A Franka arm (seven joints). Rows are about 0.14 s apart.
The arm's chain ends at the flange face. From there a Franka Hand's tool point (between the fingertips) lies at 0.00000 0.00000 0.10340 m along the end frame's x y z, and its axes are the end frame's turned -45 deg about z.
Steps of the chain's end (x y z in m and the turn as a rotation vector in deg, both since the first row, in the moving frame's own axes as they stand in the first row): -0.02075 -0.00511 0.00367 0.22 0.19 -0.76; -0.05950 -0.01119 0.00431 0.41 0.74 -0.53; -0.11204 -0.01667 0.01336 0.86 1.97 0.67; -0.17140 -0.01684 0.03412 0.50 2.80 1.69
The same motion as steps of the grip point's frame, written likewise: -0.01054 -0.01833 0.00367 0.02 0.29 -0.76; -0.03269 -0.04957 0.00430 -0.23 0.81 -0.53; -0.06383 -0.08957 0.01329 -0.78 2.00 0.67; -0.10512 -0.13011 0.03399 -1.63 2.33 1.69
